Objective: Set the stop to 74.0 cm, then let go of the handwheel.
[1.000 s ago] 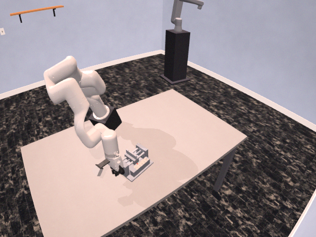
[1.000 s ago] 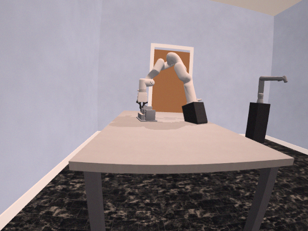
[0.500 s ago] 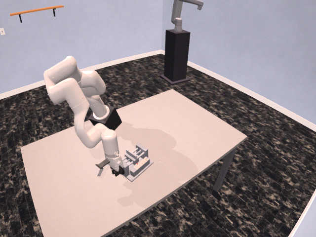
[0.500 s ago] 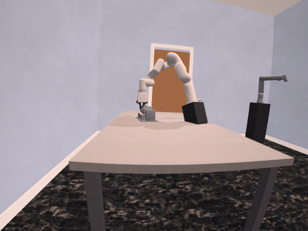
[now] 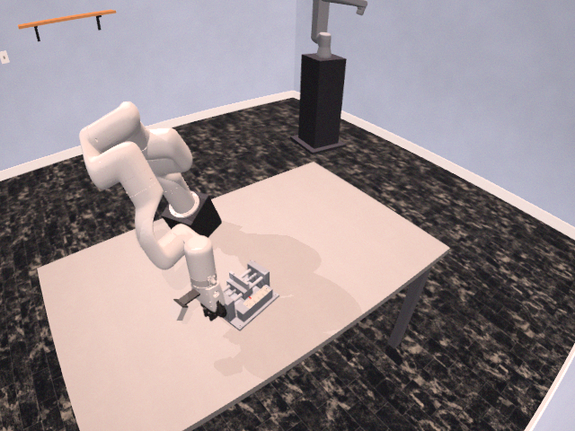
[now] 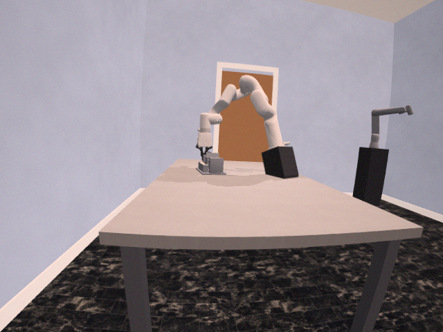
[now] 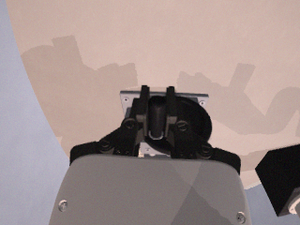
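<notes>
Now: the handwheel knob 10 mm to the left of my hand. The rest, counted from my hand: sliding stop block: 140 mm to the left, 60 mm behind, 10 mm below; black handwheel: 20 mm to the left, 10 mm below, 10 mm behind.
</notes>
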